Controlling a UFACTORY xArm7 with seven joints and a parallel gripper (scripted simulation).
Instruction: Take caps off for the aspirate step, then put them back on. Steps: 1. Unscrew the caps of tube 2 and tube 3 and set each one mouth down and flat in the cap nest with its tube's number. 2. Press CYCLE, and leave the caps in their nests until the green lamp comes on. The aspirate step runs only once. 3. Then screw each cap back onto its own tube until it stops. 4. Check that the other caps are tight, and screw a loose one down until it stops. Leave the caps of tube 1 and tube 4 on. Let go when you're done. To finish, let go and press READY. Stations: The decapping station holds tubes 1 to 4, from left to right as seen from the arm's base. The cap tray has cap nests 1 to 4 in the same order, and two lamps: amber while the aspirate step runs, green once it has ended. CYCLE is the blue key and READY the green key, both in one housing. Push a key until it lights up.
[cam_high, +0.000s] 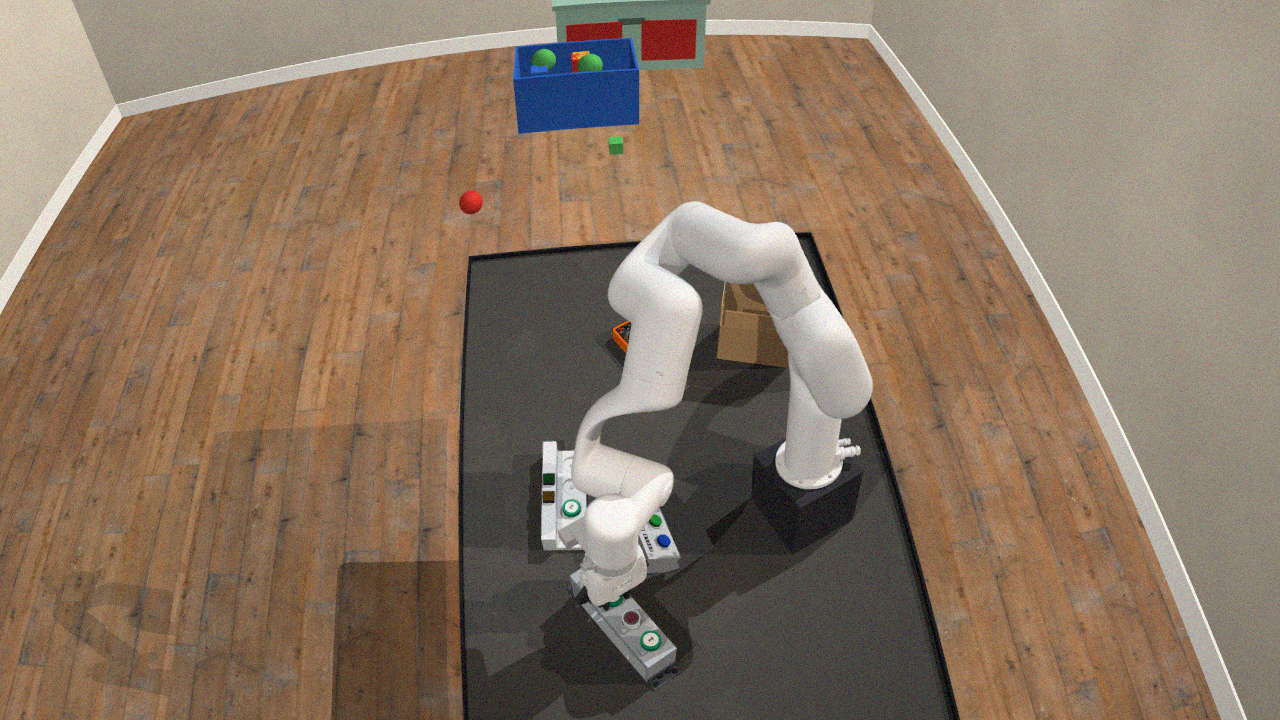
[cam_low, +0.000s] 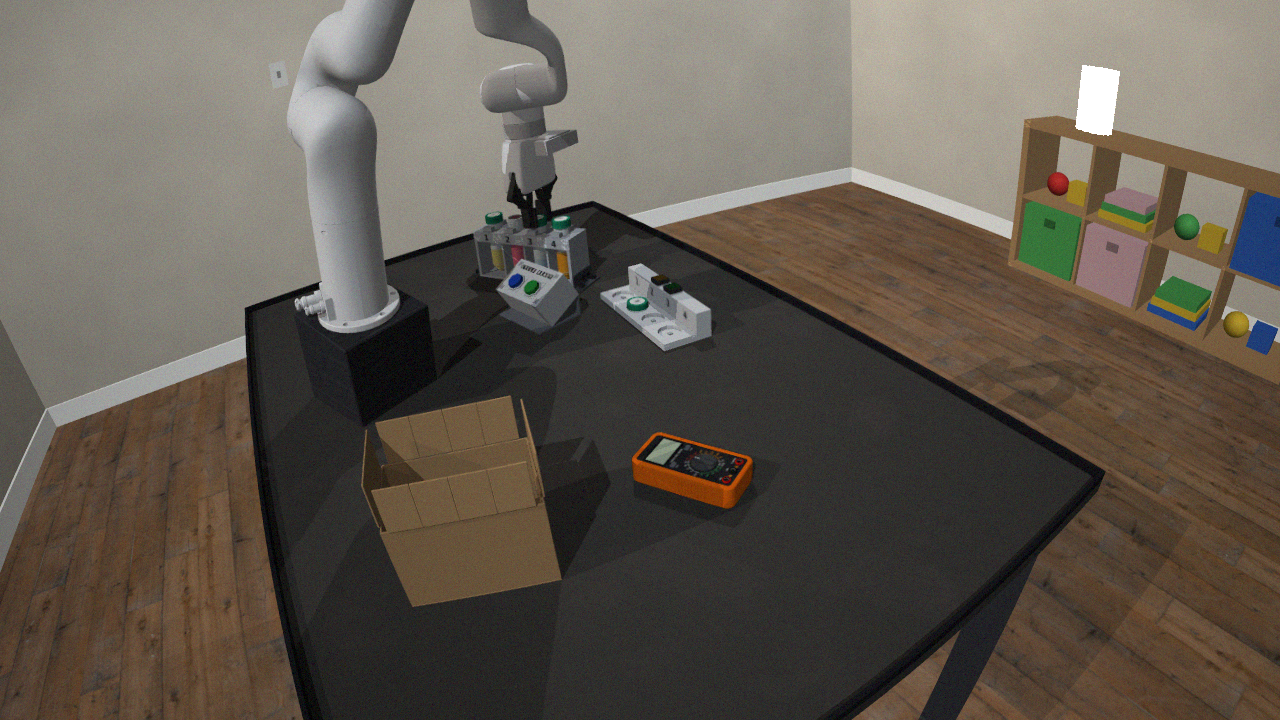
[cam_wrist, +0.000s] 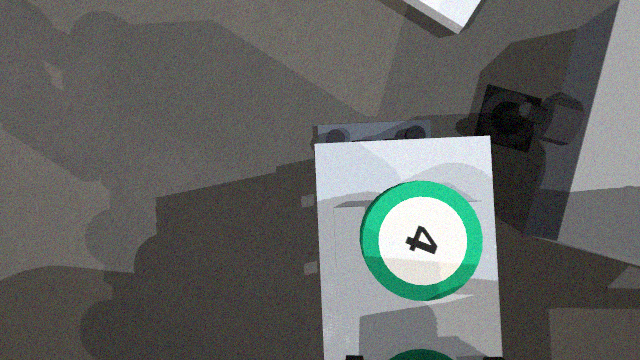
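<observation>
The cap is 30 mm ahead of my hand, 40 mm to the right of it and 10 mm below it. Round my hand: blue key: 100 mm behind, 120 mm to the right, 60 mm below; green key: 90 mm behind, 170 mm to the right, 60 mm below; key housing: 80 mm behind, 150 mm to the right, 70 mm below.
</observation>
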